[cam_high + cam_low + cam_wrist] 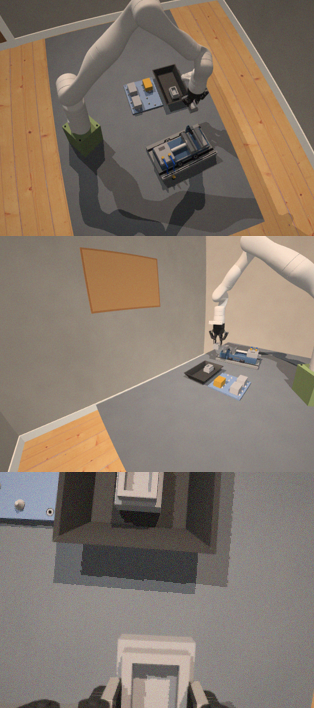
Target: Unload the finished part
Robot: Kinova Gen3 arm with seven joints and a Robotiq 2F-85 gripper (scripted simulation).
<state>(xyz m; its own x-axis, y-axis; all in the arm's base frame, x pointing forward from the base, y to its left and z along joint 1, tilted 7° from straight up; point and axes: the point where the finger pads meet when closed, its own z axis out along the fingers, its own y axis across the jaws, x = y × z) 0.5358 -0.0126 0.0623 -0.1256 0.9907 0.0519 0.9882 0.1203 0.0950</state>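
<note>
Now: the tray floor 21 cm to the left of my hand, 15 cm below it and 5 cm behind it. The rest, counted from my hand: orange block (24 cm to the left, 17 cm behind, 14 cm below); then vise (17 cm to the right, 12 cm below, 9 cm behind); then cylinder rod (17 cm to the right, 11 cm behind, 8 cm below).
</note>
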